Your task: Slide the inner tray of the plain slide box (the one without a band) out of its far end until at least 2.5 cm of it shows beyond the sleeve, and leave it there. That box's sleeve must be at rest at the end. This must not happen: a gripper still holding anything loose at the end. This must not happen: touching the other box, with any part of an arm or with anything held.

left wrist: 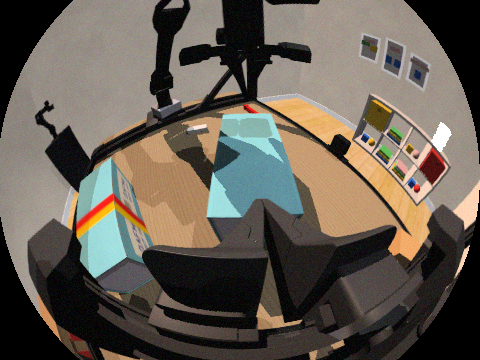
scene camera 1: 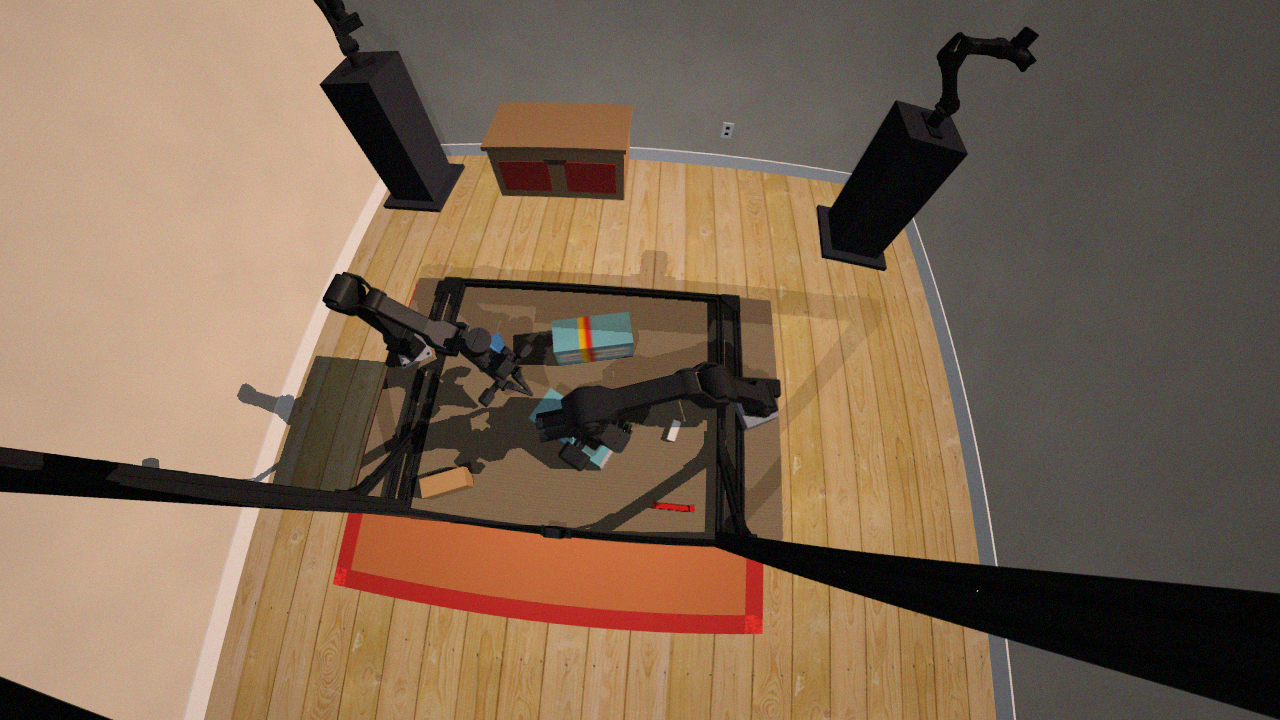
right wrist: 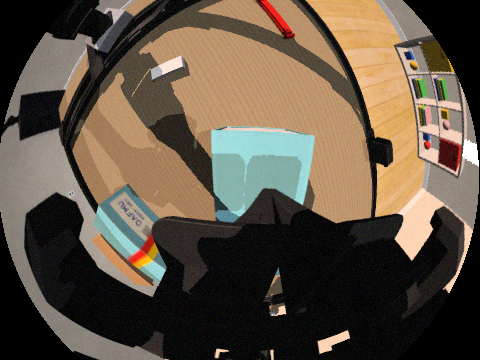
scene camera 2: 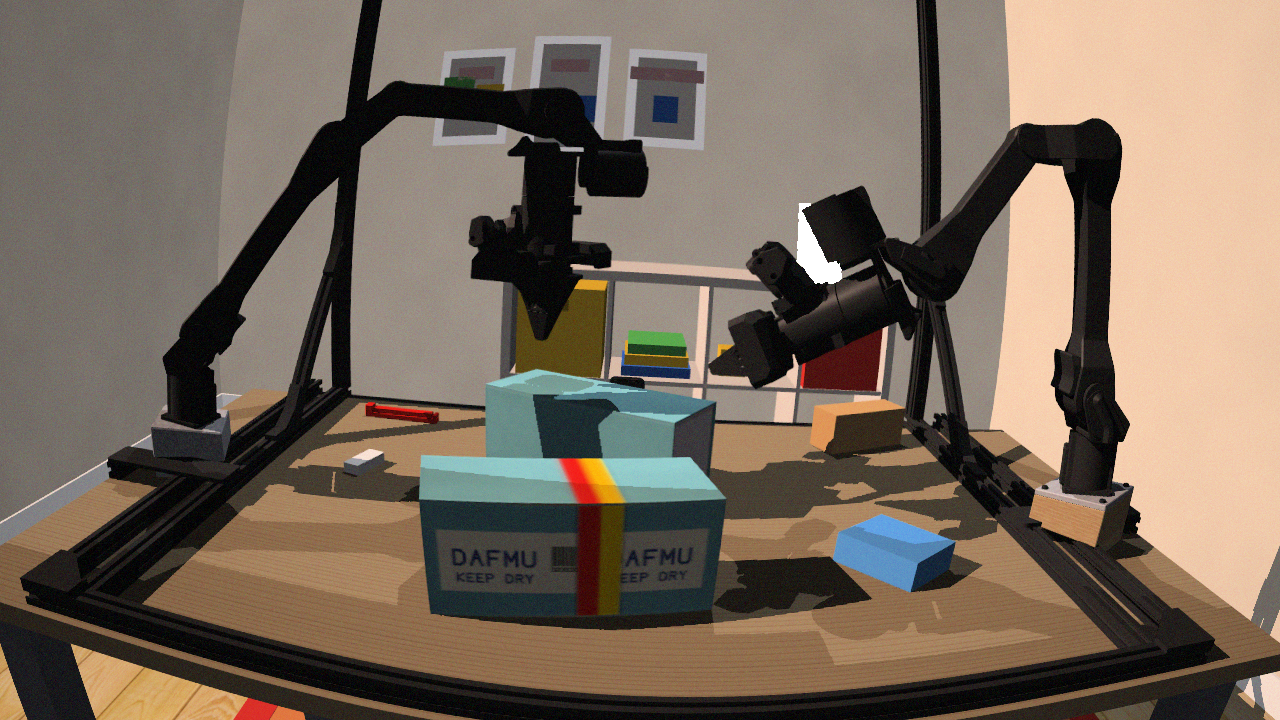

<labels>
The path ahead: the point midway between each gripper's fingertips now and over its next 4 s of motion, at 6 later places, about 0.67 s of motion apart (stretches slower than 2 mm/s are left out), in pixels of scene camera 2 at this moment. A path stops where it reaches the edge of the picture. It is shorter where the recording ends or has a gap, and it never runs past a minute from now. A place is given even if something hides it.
The left gripper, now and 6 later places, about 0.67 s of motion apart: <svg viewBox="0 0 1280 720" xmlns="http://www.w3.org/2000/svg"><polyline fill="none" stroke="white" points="711,369 704,452 703,472 703,474 688,469 669,465 693,476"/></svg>
The right gripper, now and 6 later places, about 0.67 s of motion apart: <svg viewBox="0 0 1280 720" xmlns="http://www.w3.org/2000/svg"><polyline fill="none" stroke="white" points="541,340 544,348 544,364 543,373 543,379 543,382 541,380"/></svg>
</labels>
